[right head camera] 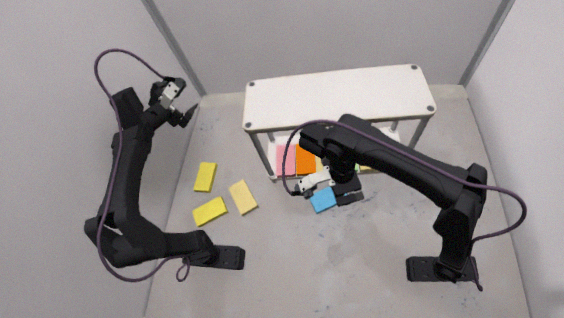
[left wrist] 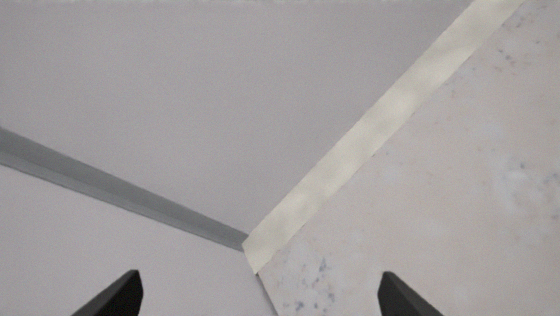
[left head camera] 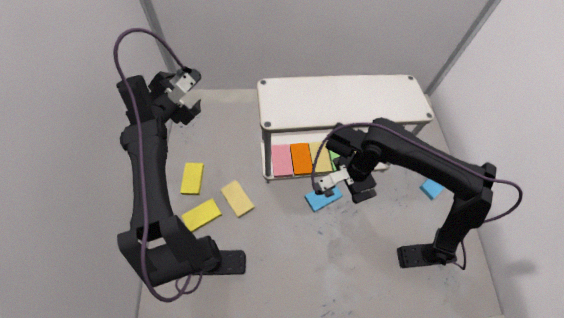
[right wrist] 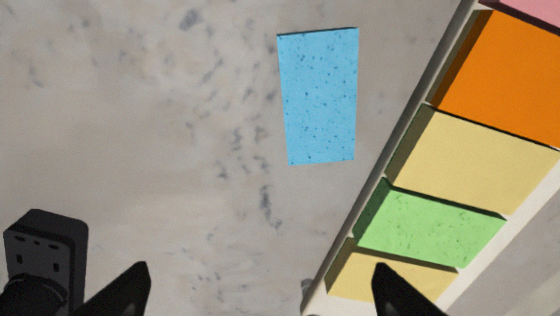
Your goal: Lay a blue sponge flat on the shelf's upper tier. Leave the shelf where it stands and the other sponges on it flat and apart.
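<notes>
A blue sponge lies flat on the floor in front of the white two-tier shelf. Another blue sponge lies at the right, partly behind the right arm. The shelf's upper tier is bare. On its lower tier, pink, orange, pale yellow and green sponges lie flat. My right gripper is open and empty above the nearer blue sponge. My left gripper is open and empty, at the back left.
Two yellow sponges and a pale orange sponge lie on the floor at the left. Another pale yellow sponge lies at the end of the lower-tier row. Grey walls stand behind and at both sides.
</notes>
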